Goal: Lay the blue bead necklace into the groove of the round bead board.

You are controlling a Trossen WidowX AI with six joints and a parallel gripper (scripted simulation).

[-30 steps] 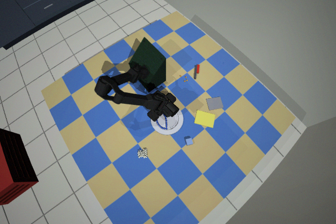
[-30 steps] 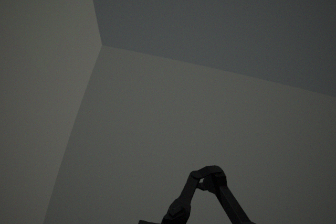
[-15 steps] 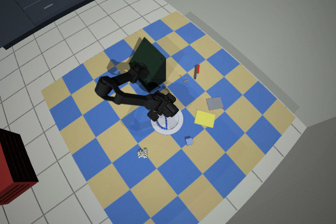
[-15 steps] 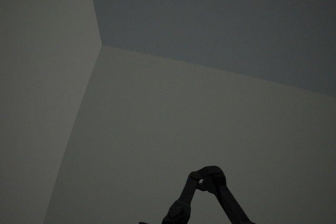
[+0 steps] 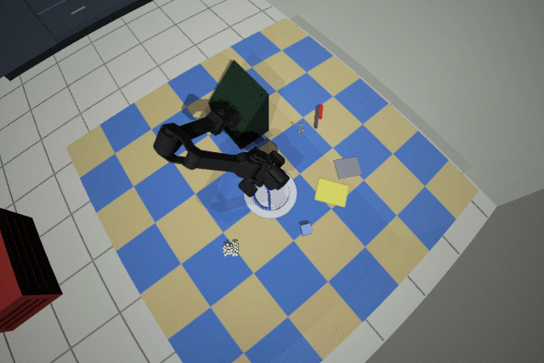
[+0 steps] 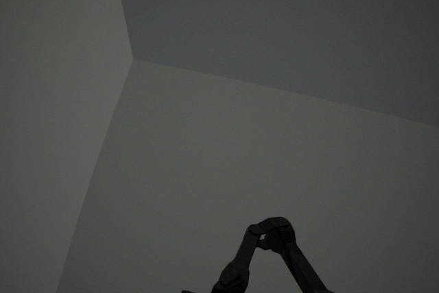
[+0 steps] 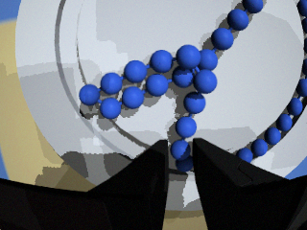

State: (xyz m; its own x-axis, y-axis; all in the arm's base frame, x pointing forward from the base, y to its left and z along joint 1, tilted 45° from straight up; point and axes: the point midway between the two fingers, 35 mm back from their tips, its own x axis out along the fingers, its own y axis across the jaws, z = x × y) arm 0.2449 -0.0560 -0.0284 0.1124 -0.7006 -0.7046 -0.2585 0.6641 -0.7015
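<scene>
Right now the round white bead board is 5 cm ahead of my gripper tip and 1 cm below it. The rest, counted from my gripper tip: small blue cube 24 cm ahead, 4 cm to the left, 1 cm below; then grey square 32 cm to the left, 13 cm ahead, 1 cm below; then yellow pad 20 cm to the left, 18 cm ahead, 1 cm below.
</scene>
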